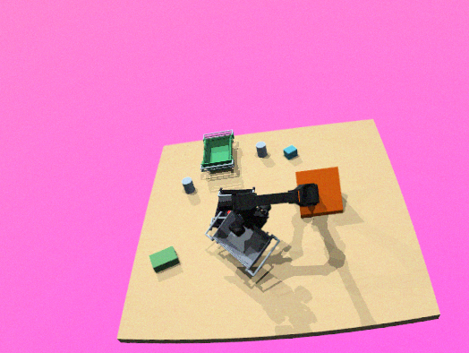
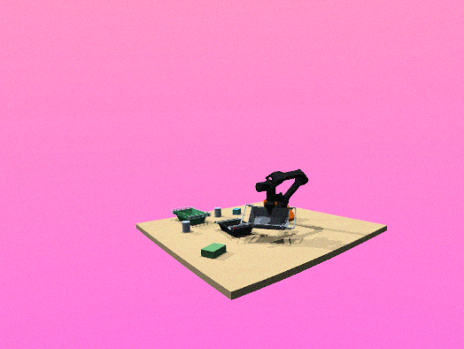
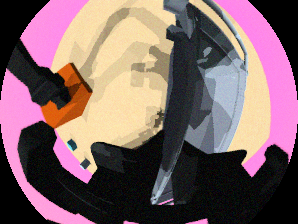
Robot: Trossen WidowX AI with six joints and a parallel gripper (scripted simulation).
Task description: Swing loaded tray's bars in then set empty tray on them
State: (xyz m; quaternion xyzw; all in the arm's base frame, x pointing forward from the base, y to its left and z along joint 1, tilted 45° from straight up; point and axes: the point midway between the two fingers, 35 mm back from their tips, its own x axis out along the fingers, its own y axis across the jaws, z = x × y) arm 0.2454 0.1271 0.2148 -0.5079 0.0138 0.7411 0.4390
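My gripper tip is 5 cm to the right of the grey tray and 5 cm short of it. From my gripper tip the other things lie so: green block: 42 cm ahead, 12 cm below, 7 cm to the left; then blue cube: 63 cm to the right, 13 cm behind, 11 cm below.
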